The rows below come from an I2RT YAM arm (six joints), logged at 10 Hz.
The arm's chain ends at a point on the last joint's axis. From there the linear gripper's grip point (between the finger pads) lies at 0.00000 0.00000 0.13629 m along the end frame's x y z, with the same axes.
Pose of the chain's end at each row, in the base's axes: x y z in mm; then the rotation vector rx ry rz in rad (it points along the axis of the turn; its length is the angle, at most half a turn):
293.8 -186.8 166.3 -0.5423 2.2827 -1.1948
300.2 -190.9 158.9 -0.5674 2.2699 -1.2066
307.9 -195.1 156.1 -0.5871 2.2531 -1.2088
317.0 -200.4 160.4 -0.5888 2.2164 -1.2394
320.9 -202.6 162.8 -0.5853 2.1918 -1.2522
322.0 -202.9 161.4 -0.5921 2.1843 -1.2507
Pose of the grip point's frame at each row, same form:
375.2 -273.6 99.8 -0.5423 2.2827 -1.1948
382.7 -277.5 93.5 -0.5674 2.2699 -1.2066
392.1 -280.8 91.8 -0.5871 2.2531 -1.2088
403.3 -287.2 100.5 -0.5888 2.2164 -1.2394
408.7 -289.7 105.6 -0.5853 2.1918 -1.2522
410.7 -289.4 104.6 -0.5921 2.1843 -1.2507

